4 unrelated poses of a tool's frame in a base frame.
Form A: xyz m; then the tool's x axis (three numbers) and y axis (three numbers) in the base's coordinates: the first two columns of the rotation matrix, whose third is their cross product.
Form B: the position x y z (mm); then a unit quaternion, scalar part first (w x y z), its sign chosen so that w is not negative. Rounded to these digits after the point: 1 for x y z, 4 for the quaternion.
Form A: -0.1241 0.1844 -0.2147 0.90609 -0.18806 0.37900 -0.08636 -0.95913 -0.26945
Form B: -124.1 184.4 -214.7 0.1242 -0.9683 0.0709 -0.2048
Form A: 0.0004 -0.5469 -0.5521 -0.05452 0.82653 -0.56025 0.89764 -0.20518 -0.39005
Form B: 0.4 -546.9 -552.1 0.0489 0.6858 0.6285 -0.3636
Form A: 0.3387 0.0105 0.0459 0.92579 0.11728 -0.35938 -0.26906 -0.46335 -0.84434
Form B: 338.7 10.5 45.9 0.5160 -0.8346 0.0455 0.1872
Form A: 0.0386 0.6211 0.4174 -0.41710 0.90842 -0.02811 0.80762 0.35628 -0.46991
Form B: 38.6 621.1 417.4 0.1193 -0.5265 -0.8148 0.2113
